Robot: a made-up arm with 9 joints.
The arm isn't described. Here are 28 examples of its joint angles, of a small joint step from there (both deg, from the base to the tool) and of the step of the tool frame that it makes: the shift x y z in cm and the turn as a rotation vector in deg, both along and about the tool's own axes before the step.
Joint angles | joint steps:
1: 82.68 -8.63 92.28 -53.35 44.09 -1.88 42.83 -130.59 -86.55 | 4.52 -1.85 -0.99 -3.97 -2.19 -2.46 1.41 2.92 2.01
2: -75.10 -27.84 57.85 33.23 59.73 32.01 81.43 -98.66 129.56 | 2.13 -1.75 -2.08 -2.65 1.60 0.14 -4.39 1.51 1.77
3: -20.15 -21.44 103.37 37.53 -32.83 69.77 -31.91 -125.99 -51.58 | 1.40 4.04 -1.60 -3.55 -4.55 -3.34 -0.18 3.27 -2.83
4: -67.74 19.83 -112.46 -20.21 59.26 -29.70 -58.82 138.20 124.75 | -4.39 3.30 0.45 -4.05 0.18 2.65 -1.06 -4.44 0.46
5: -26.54 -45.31 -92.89 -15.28 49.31 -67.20 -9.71 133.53 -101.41 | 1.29 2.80 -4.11 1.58 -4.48 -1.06 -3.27 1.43 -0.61
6: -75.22 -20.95 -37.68 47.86 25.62 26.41 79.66 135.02 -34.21 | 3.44 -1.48 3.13 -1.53 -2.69 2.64 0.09 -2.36 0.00
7: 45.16 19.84 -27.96 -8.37 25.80 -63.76 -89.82 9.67 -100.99 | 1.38 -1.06 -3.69 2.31 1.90 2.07 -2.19 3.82 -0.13
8: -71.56 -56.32 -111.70 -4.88 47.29 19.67 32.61 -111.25 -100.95 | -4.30 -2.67 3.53 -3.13 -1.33 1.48 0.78 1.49 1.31
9: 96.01 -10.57 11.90 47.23 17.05 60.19 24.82 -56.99 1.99 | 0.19 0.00 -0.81 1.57 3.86 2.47 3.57 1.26 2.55
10: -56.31 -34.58 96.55 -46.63 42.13 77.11 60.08 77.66 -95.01 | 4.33 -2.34 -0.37 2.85 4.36 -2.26 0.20 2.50 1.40
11: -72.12 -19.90 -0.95 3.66 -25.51 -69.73 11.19 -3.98 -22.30 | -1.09 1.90 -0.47 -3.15 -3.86 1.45 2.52 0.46 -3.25
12: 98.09 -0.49 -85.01 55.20 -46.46 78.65 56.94 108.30 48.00 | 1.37 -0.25 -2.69 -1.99 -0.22 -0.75 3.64 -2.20 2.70
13: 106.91 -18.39 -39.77 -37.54 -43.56 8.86 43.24 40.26 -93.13 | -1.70 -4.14 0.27 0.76 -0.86 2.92 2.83 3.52 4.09
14: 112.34 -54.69 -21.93 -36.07 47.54 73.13 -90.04 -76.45 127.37 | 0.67 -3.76 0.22 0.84 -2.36 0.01 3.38 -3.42 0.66
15: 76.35 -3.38 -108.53 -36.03 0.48 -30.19 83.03 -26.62 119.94 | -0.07 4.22 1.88 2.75 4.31 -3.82 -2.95 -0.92 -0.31
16: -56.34 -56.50 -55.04 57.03 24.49 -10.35 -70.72 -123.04 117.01 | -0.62 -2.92 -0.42 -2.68 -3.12 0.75 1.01 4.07 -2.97
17: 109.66 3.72 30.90 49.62 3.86 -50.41 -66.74 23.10 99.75 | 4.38 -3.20 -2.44 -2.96 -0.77 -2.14 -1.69 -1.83 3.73
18: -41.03 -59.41 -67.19 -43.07 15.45 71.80 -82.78 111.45 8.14 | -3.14 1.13 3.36 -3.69 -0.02 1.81 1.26 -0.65 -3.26
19: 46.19 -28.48 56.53 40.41 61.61 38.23 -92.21 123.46 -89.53 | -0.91 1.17 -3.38 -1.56 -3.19 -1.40 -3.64 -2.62 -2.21
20: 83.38 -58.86 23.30 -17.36 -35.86 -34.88 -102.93 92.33 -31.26 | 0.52 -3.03 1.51 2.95 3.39 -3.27 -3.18 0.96 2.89
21: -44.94 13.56 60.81 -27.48 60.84 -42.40 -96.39 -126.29 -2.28 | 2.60 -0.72 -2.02 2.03 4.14 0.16 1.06 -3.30 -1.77
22: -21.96 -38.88 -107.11 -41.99 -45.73 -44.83 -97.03 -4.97 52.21 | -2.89 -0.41 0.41 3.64 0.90 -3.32 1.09 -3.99 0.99
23: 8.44 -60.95 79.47 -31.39 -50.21 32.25 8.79 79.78 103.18 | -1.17 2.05 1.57 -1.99 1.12 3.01 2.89 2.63 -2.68
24: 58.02 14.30 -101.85 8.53 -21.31 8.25 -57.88 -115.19 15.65 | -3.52 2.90 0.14 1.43 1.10 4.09 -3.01 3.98 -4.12
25: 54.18 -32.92 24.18 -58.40 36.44 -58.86 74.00 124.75 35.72 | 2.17 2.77 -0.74 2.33 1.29 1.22 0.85 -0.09 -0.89
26: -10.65 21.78 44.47 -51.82 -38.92 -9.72 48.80 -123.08 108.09 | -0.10 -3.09 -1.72 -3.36 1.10 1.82 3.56 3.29 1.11
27: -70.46 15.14 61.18 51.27 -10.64 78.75 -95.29 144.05 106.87 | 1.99 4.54 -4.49 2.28 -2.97 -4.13 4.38 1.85 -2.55
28: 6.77 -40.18 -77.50 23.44 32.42 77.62 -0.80 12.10 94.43 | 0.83 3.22 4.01 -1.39 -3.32 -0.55 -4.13 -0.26 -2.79
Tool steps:
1: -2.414 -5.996 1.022 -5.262 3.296 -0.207
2: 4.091 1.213 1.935 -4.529 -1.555 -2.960
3: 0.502 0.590 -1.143 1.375 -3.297 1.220
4: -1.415 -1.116 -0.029 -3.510 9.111 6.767
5: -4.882 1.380 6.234 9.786 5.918 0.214
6: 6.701 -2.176 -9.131 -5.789 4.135 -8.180
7: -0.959 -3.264 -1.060 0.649 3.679 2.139
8: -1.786 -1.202 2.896 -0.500 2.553 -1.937
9: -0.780 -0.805 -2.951 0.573 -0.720 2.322
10: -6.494 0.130 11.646 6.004 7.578 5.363
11: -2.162 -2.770 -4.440 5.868 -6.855 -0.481
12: -0.673 -1.820 0.969 1.402 5.345 -0.061
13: -1.266 -3.164 0.907 0.290 1.456 3.845
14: -1.361 3.510 0.686 1.097 -0.950 4.330
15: 3.356 1.897 3.717 4.399 -0.419 -3.114
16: -2.235 0.095 -1.338 -2.161 -3.392 -1.151
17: -3.058 0.036 -2.753 0.689 2.606 -0.887
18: 0.855 -1.175 -0.251 -0.635 6.105 1.480
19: 0.684 0.673 -4.289 0.796 1.966 -1.380
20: -3.136 -2.714 0.375 2.701 -0.296 -3.083
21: 1.253 0.820 2.748 -3.337 3.456 -5.234
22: -2.249 -2.693 1.537 3.968 0.450 7.319
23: 2.456 -1.116 1.370 2.560 1.430 -5.323
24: 0.099 -0.162 -3.558 6.136 -12.416 0.103
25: 0.209 -1.157 0.079 -1.163 1.071 2.967
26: -0.730 -2.560 -0.009 -9.212 0.043 -0.772
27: 2.435 -0.306 1.976 4.425 3.251 -11.294
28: 4.043 -7.311 3.251 5.325 1.405 -0.733
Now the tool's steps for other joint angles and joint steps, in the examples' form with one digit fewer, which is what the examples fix.
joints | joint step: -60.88 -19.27 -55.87 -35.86 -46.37 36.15 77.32 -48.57 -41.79 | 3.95 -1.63 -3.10 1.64 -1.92 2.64 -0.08 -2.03 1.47
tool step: -0.50 3.75 2.33 -1.72 2.94 -3.40
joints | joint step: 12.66 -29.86 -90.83 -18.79 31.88 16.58 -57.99 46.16 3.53 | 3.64 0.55 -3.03 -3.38 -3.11 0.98 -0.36 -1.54 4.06
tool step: -1.49 -0.76 0.09 -3.18 1.07 -4.45
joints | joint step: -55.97 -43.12 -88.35 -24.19 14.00 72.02 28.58 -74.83 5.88 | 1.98 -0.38 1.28 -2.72 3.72 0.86 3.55 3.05 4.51
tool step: 0.11 2.29 -2.48 2.41 -0.49 3.29
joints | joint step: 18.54 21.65 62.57 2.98 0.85 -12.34 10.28 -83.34 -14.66 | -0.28 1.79 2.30 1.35 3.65 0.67 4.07 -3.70 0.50
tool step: -0.39 3.25 2.25 -2.03 6.22 -8.33
